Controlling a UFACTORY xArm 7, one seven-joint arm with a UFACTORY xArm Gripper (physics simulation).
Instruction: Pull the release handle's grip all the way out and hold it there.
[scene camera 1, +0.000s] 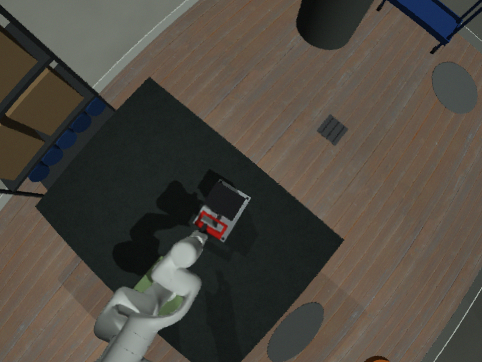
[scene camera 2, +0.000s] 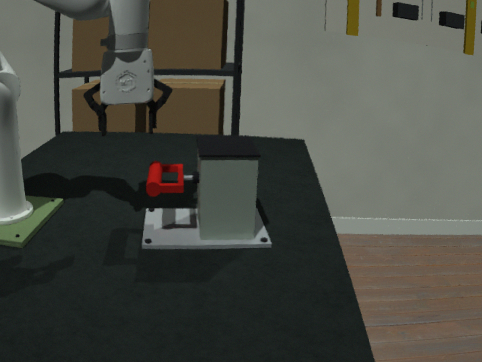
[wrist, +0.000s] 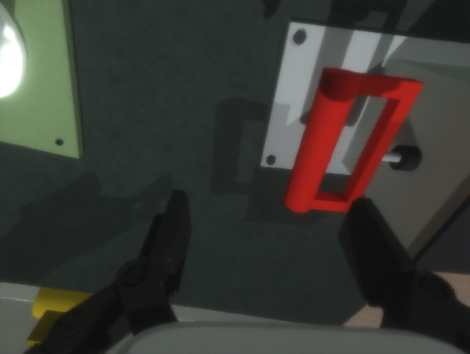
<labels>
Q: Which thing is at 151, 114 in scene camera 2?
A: My gripper.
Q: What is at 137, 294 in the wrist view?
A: My gripper.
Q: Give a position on a light base plate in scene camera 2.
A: At 164, 228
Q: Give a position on a light base plate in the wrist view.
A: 308, 49
</labels>
